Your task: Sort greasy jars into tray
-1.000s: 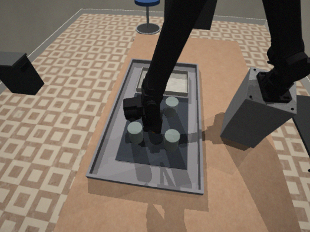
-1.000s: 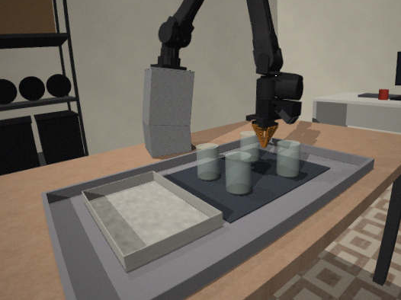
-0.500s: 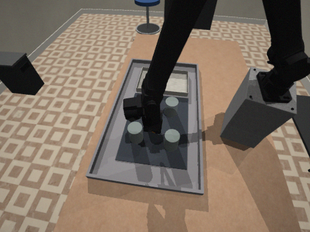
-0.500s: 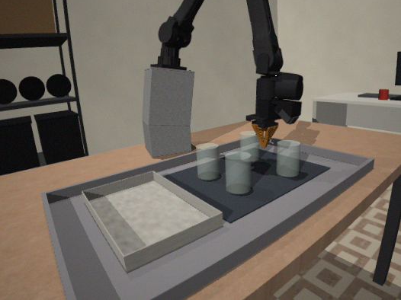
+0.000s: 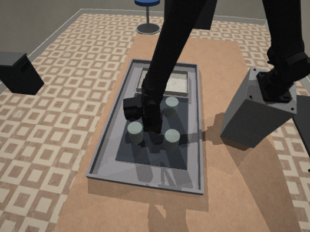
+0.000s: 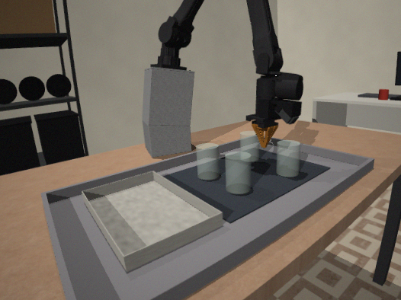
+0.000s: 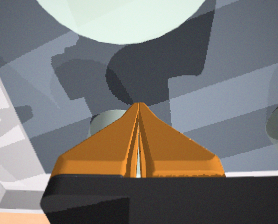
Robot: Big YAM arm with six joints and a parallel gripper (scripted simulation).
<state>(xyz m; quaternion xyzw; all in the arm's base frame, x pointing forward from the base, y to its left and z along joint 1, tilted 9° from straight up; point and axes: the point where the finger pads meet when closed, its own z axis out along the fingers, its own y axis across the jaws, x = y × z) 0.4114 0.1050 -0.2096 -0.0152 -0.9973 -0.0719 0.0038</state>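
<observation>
The rimmed steel table top is 190 mm to the right of my hand, 70 mm below it and 10 mm ahead of it. From my hand the other things lie so: pale tray: 400 mm to the right, 60 mm below, 10 mm behind; dark drying mat: 80 mm to the right, 70 mm below.
</observation>
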